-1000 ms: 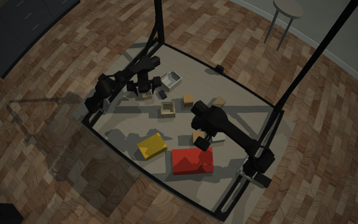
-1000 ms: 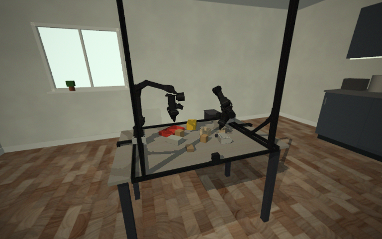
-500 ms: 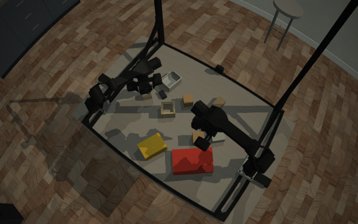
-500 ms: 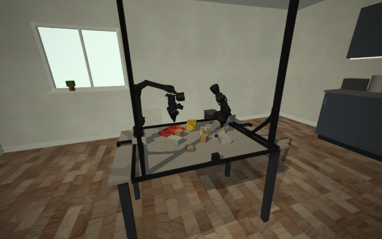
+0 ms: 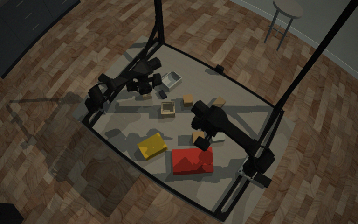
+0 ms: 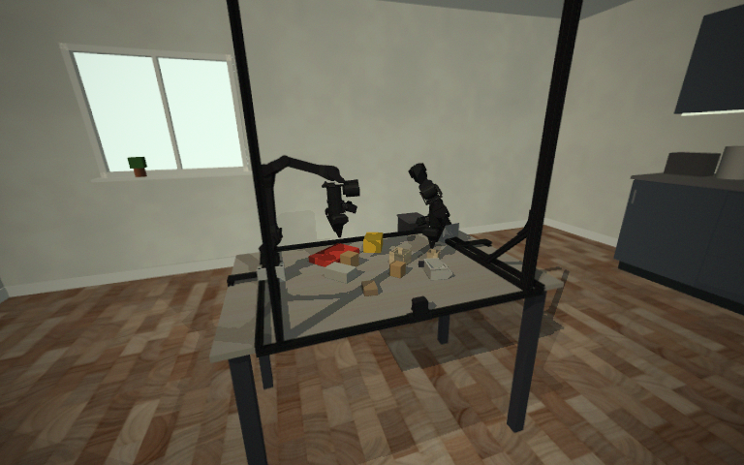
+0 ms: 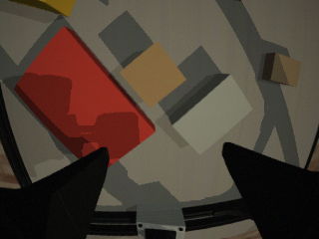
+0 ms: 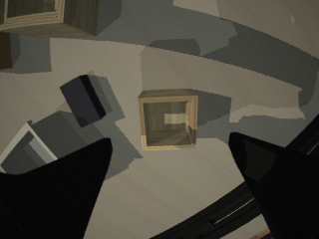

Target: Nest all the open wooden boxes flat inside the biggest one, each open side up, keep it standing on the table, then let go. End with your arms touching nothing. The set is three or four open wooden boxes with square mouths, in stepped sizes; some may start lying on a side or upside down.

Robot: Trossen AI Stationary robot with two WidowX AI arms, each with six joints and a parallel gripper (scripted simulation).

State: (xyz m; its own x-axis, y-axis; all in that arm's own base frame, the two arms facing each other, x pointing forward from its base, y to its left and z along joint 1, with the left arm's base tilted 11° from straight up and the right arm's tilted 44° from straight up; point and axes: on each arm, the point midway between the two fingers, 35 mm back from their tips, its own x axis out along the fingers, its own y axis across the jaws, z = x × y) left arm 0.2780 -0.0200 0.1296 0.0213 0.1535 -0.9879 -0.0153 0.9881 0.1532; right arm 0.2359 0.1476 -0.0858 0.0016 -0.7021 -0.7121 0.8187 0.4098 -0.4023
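Note:
The dark block lies 4 cm behind my right hand, 8 cm to the left of it and 9 cm below it. Round my right hand: grey block 4 cm ahead, 44 cm to the left, 8 cm below; then yellow block 26 cm ahead, 17 cm to the left, 7 cm below; then white tray 13 cm behind, 9 cm to the left, 8 cm below.

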